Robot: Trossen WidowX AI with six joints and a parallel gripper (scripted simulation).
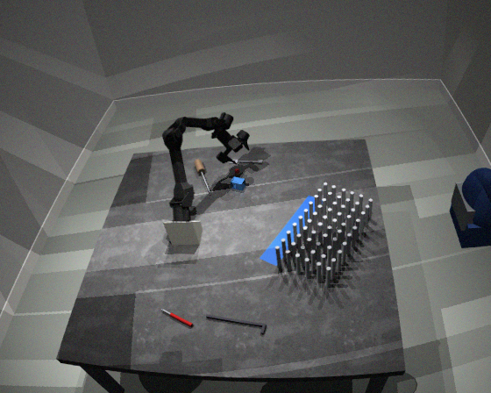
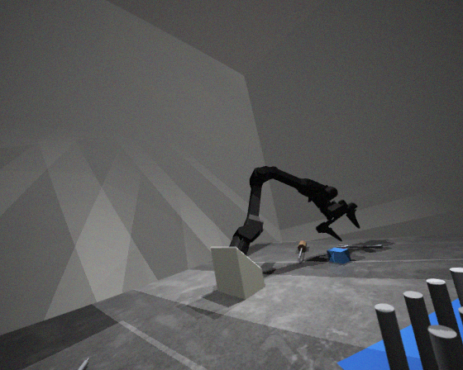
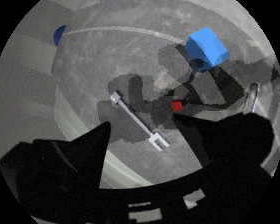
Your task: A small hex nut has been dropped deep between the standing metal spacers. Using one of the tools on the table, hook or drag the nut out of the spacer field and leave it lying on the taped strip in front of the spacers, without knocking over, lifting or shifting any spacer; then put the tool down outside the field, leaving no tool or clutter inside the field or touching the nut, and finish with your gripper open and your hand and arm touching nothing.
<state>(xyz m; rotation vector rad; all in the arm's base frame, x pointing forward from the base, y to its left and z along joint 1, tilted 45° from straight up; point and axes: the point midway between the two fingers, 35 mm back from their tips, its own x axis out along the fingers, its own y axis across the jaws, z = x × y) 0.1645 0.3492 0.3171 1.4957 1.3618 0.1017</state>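
The small red piece lies 3 cm behind my gripper tip, 4 cm to the right of it and 5 cm below it. The rest, counted from my gripper tip: silver wrench 1 cm ahead, 3 cm to the left, 6 cm below; then blue taped strip 28 cm ahead, 41 cm to the right, 6 cm below; then blue cube 15 cm to the right, 4 cm below.
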